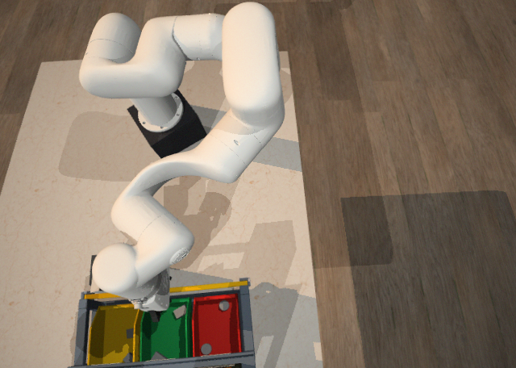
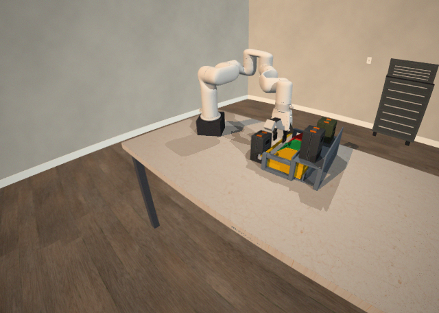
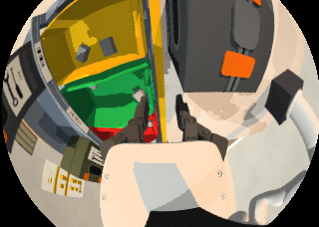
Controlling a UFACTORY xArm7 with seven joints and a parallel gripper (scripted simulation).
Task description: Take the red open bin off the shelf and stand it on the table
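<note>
The thin yellow bar is 30 mm below my hand. Round my hand: yellow bin (120 mm to the right, 90 mm ahead, 50 mm below); then green bin (100 mm ahead, 50 mm below, 10 mm to the right); then red open bin (120 mm ahead, 100 mm to the left, 50 mm below).
</note>
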